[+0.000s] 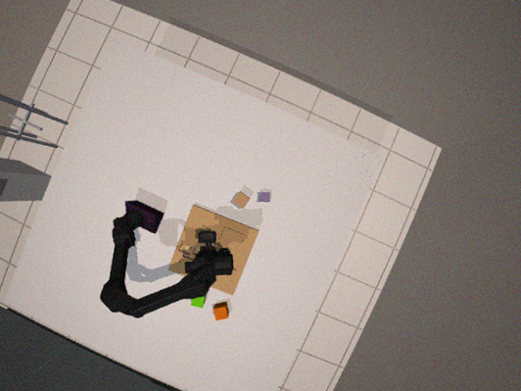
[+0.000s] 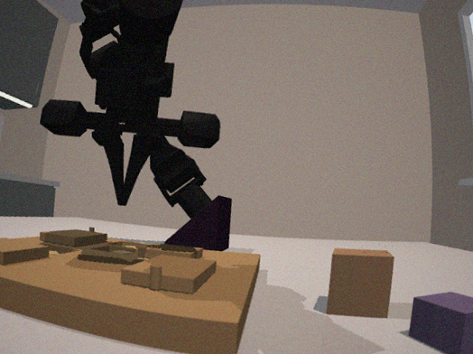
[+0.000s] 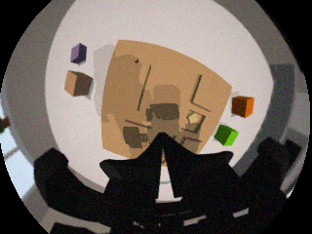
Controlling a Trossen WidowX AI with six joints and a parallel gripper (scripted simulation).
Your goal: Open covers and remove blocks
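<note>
The tan puzzle board is 1 cm to the right of my gripper tip and 6 cm below it. The rest, counted from my gripper tip: orange block 10 cm ahead, 24 cm to the right, 5 cm below; brown block 6 cm ahead, 23 cm to the left, 5 cm below; green block 22 cm to the right, 5 cm below.
</note>
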